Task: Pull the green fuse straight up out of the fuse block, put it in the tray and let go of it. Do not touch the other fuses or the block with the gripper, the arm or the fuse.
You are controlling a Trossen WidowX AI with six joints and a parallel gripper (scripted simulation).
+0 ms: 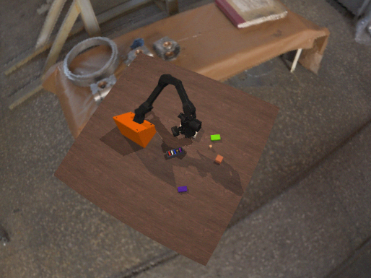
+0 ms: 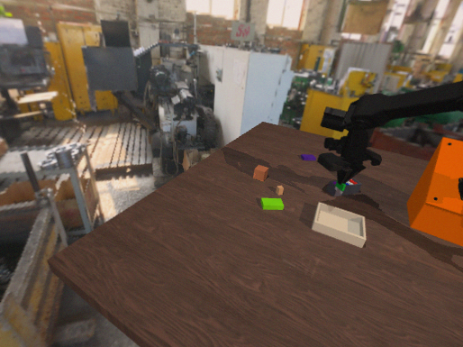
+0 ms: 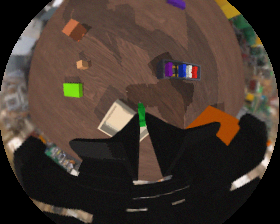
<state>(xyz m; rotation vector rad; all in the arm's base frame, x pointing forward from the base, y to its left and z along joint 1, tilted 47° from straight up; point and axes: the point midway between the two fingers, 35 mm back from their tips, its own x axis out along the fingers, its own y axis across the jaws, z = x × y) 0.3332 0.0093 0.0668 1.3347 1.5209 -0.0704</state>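
The tray lies 9 cm below my gripper tip, 8 cm to the left of it and 2 cm behind it. Also, from my gripper tip: green fuse 1 cm below.
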